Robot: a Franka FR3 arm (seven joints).
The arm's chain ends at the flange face. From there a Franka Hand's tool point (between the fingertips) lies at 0.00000 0.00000 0.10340 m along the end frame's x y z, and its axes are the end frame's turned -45 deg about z.
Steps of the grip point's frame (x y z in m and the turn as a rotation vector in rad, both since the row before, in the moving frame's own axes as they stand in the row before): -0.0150, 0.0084, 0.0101, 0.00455, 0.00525, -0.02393; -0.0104, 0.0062, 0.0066, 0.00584, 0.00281, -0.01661; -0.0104, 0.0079, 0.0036, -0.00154, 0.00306, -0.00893; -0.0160, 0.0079, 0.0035, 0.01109, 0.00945, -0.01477; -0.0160, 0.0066, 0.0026, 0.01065, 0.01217, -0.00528
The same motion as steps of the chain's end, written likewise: -0.0047, 0.0173, 0.0101, 0.00693, 0.00049, -0.02393; -0.0027, 0.0124, 0.0066, 0.00612, -0.00214, -0.01661; -0.0021, 0.0131, 0.0036, 0.00107, 0.00325, -0.00893; -0.0056, 0.0184, 0.0035, 0.01452, -0.00116, -0.01477; -0.0068, 0.0176, 0.0026, 0.01614, 0.00107, -0.00528
